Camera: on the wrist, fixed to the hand. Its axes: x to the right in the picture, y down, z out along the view.
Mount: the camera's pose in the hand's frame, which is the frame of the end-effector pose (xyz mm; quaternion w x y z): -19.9 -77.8 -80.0 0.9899 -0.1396 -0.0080 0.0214
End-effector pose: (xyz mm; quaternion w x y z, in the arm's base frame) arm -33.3 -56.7 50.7 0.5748 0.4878 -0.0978 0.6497
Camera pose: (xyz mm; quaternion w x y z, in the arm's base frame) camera -12.2 10.3 -38.3 0.6224 0.4057 -0.2026 0.6379
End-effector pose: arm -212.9 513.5 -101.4 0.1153 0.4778 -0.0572 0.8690
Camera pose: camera -248.1 602.6 -162.0 0.1618 0.4626 -0.1891 0.8509
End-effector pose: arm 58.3 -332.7 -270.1 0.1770 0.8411 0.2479 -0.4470
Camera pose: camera 57.2 -232.9 -216.3 0.3042 0.8096 0.2884 -0.4108
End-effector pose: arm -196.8 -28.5 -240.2 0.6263 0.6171 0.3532 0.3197
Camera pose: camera -277.4 -4.0 -316.1 0.7021 0.5336 0.2868 0.3743
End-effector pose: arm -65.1 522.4 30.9 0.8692 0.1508 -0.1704 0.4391
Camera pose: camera 0.3 496.9 -58.1 0.8707 0.0278 -0.2402 0.4283
